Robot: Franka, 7 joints.
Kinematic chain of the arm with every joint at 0, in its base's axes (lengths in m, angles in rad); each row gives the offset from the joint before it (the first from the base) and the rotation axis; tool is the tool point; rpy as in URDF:
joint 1: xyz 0 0 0.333 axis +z
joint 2: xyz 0 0 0 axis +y
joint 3: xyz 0 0 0.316 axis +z
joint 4: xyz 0.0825 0 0 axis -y
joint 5: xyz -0.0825 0 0.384 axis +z
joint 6: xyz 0 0 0 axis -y
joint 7: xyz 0.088 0 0 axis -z
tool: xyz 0 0 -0.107 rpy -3.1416 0 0
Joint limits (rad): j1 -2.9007..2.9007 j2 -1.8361..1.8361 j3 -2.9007..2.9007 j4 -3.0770..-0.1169 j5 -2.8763..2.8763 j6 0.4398..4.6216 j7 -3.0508..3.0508
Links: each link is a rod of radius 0.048 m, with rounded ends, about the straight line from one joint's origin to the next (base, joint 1, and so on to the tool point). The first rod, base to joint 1, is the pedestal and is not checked.
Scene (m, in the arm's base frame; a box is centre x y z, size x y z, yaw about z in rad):
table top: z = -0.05
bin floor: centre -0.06 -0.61 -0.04 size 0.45 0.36 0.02 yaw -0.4
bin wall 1: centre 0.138 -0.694 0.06 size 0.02 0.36 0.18 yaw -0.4
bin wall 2: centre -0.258 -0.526 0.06 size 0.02 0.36 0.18 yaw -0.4
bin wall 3: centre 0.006 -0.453 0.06 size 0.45 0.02 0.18 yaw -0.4
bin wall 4: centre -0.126 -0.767 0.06 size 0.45 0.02 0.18 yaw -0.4
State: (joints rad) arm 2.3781 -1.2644 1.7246 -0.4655 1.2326 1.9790 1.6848
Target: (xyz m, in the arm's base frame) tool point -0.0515 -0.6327 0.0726
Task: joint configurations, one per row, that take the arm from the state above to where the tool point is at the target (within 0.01 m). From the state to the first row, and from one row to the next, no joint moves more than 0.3 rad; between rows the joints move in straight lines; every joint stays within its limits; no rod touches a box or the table.
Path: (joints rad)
1: 2.3744 -1.2587 1.7437 -0.7041 1.1784 1.9471 1.7120
2: 2.3707 -1.2530 1.7627 -0.9426 1.1241 1.9153 1.7392
3: 2.3670 -1.2473 1.7818 -1.1812 1.0699 1.8834 1.7664
4: 2.3371 -1.3806 1.8628 -1.2885 1.0416 1.6882 1.7256
5: 2.3071 -1.5140 1.9438 -1.3959 1.0133 1.4929 1.6848

